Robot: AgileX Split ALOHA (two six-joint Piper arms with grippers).
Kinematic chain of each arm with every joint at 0, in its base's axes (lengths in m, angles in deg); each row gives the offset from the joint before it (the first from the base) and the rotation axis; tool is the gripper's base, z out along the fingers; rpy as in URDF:
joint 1: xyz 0 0 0.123 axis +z
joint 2: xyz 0 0 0 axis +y
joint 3: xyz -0.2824 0 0.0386 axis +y
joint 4: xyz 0.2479 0 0.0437 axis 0.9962 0 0.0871
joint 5: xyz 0 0 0 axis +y
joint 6: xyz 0.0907 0 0.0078 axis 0.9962 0 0.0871
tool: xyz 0 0 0 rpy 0 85 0
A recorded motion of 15 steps. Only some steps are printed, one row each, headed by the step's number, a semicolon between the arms.
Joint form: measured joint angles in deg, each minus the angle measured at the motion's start. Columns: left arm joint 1, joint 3, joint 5, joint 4, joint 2, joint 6; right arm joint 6, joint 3, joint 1, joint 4, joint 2, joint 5.
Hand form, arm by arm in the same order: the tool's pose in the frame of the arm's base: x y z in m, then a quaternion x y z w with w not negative. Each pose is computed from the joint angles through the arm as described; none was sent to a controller.
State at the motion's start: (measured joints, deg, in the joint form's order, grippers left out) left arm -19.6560 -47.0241 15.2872 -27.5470 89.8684 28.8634; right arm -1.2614 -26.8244 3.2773 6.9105 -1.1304 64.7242
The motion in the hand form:
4: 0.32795 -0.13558 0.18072 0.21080 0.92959 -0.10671 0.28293; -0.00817 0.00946 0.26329 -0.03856 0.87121 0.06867 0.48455
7: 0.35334 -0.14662 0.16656 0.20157 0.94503 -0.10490 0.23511; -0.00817 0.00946 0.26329 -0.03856 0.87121 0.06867 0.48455
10: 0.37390 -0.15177 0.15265 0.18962 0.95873 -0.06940 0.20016; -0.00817 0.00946 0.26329 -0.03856 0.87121 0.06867 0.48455
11: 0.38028 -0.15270 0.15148 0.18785 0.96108 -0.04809 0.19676; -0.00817 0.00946 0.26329 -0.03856 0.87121 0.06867 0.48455
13: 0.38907 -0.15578 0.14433 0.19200 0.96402 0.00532 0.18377; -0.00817 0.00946 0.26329 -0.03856 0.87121 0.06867 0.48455
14: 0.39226 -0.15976 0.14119 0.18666 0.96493 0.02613 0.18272; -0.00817 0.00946 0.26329 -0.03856 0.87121 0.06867 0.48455
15: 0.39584 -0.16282 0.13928 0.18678 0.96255 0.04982 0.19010; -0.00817 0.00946 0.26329 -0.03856 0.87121 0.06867 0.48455
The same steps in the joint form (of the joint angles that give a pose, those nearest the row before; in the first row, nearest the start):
4: -0.91 -11.10 3.58 4.14 11.32 -3.90; 0.00 0.00 0.00 0.00 0.00 0.00
7: -1.08 -19.28 9.86 9.49 18.44 -11.03; 0.00 0.00 0.00 0.00 0.00 0.00
10: -1.59 -26.11 14.78 20.07 24.22 -22.05; 0.00 0.00 0.00 0.00 0.00 0.00
11: -1.94 -28.28 16.27 25.12 25.57 -26.54; 0.00 0.00 0.00 0.00 0.00 0.00
13: -3.20 -31.82 19.82 35.83 28.48 -35.11; 0.00 0.00 0.00 0.00 0.00 0.00
14: -4.11 -33.29 21.07 40.19 29.77 -39.65; 0.00 0.00 0.00 0.00 0.00 0.00
15: -4.93 -34.42 21.63 45.25 30.80 -43.93; 0.00 0.00 0.00 0.00 0.00 0.00

